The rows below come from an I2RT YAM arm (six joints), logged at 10 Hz.
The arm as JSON. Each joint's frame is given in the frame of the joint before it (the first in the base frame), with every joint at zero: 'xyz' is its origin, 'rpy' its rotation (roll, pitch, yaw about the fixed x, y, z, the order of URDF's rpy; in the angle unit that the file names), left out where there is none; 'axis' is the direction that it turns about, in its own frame. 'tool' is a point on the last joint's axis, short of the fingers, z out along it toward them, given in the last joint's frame.
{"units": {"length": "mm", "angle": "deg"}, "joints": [
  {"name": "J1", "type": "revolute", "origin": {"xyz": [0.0, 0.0, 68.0]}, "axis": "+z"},
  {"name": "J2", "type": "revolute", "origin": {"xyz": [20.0, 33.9, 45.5], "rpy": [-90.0, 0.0, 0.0]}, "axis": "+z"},
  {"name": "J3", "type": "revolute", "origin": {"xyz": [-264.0, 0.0, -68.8], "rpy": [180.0, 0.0, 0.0]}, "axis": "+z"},
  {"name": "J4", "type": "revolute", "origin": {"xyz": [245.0, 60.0, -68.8]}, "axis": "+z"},
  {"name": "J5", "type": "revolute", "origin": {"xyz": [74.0, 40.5, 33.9], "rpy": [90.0, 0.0, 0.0]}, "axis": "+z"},
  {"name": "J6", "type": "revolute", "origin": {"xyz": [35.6, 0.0, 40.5], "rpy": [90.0, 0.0, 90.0]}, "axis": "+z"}
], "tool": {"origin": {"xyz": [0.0, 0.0, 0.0], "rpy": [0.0, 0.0, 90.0]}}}
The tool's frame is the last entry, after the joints.
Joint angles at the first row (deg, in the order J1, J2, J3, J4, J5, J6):
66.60, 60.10, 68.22, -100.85, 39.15, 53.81
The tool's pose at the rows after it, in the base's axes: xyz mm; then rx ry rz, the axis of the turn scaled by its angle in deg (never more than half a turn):
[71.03 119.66 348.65 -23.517 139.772 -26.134]
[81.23 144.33 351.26 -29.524 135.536 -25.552]
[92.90 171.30 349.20 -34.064 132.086 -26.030]
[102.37 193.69 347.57 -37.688 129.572 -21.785]
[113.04 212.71 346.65 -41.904 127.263 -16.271]
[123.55 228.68 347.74 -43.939 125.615 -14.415]
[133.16 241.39 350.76 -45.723 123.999 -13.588]
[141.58 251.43 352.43 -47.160 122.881 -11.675]
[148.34 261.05 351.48 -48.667 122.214 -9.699]
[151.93 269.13 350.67 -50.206 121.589 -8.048]
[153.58 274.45 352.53 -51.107 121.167 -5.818]
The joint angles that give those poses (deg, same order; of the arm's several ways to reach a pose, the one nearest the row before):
69.03, 63.75, 73.12, -98.26, 41.33, 49.51
69.17, 67.57, 75.44, -92.10, 43.70, 42.28
69.02, 72.12, 77.36, -86.07, 45.53, 36.24
68.70, 74.48, 78.06, -77.51, 44.64, 29.63
67.66, 76.06, 78.15, -68.23, 41.79, 21.99
66.73, 78.73, 79.88, -63.60, 40.59, 17.81
65.86, 81.18, 82.08, -60.56, 39.85, 14.16
65.00, 82.95, 83.49, -57.42, 38.23, 11.23
64.43, 84.64, 84.44, -54.74, 36.40, 9.14
64.34, 85.97, 85.26, -52.92, 34.93, 7.66
64.34, 86.71, 86.14, -51.73, 33.33, 6.93

